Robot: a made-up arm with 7 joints. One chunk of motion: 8 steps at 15 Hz.
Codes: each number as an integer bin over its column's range. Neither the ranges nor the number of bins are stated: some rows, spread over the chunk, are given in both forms.
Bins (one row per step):
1: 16 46 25 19 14 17 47
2: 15 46 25 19 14 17 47
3: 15 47 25 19 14 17 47
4: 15 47 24 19 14 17 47
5: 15 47 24 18 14 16 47
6: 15 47 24 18 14 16 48
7: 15 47 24 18 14 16 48
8: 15 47 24 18 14 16 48
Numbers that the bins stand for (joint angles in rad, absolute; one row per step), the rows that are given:
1: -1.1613 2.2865 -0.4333 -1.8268 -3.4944 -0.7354 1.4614
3: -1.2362 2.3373 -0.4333 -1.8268 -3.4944 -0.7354 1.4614
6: -1.2362 2.3373 -0.5000 -1.8686 -3.4944 -0.7951 1.5557
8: -1.2362 2.3373 -0.5000 -1.8686 -3.4944 -0.7951 1.5557
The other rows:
2: -1.2362 2.2865 -0.4333 -1.8268 -3.4944 -0.7354 1.4614
4: -1.2362 2.3373 -0.5000 -1.8268 -3.4944 -0.7354 1.4614
5: -1.2362 2.3373 -0.5000 -1.8686 -3.4944 -0.7951 1.4614
7: -1.2362 2.3373 -0.5000 -1.8686 -3.4944 -0.7951 1.5557

